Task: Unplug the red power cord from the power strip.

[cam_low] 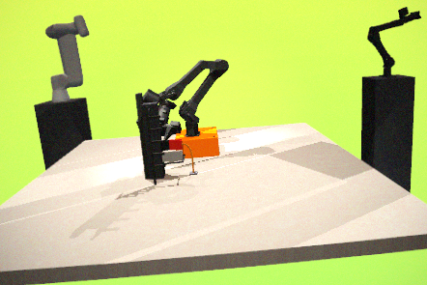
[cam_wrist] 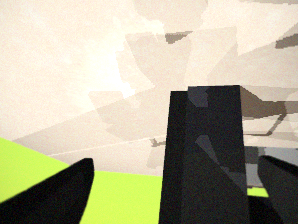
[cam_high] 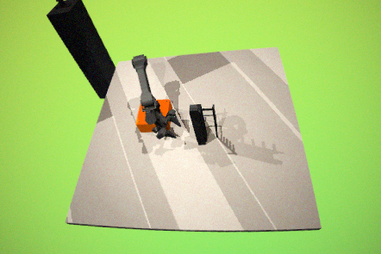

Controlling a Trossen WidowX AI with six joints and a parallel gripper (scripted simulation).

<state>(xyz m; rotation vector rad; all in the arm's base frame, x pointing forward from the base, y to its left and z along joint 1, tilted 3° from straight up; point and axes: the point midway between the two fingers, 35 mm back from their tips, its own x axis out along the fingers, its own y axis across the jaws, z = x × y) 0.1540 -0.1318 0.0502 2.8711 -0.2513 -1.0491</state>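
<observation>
Now: gripper tip 110 mm short of the red plug, 90 mm to the right of it and 20 mm below it.
</observation>
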